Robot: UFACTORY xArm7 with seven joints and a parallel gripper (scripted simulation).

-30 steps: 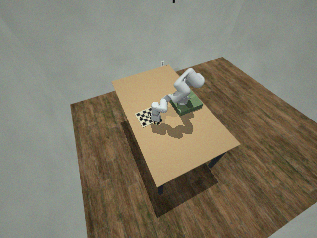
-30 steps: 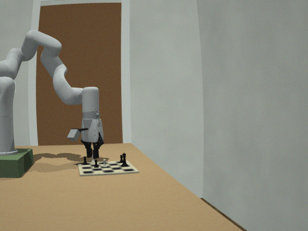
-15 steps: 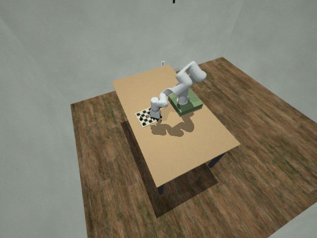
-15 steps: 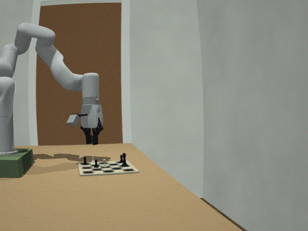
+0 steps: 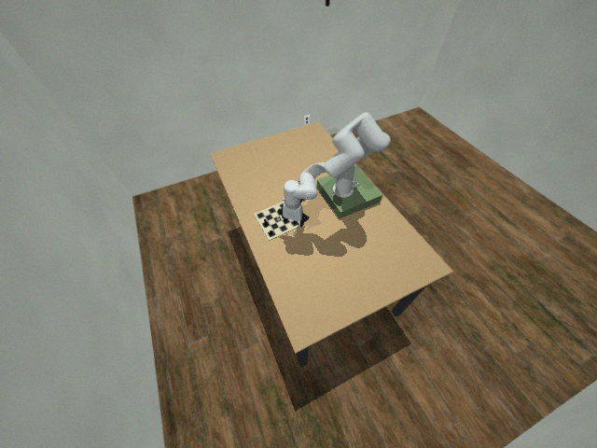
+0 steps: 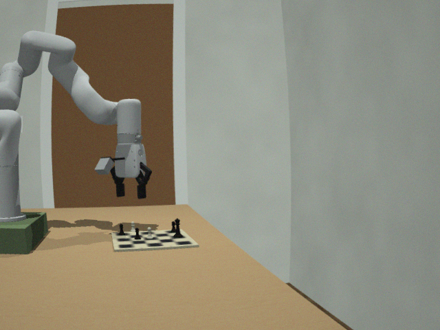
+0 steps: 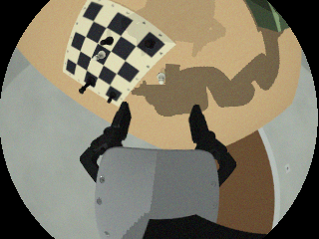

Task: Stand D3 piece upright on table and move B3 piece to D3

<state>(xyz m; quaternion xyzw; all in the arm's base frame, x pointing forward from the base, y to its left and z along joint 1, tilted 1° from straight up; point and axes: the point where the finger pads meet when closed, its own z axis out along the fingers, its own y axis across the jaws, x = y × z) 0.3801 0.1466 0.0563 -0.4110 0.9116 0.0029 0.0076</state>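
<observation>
Now: the small chessboard 13 cm to the right of my hand, 11 cm below it and 5 cm ahead of it. From my hand the other things lie so: tall black piece (13 cm ahead, 12 cm to the right, 8 cm below).
</observation>
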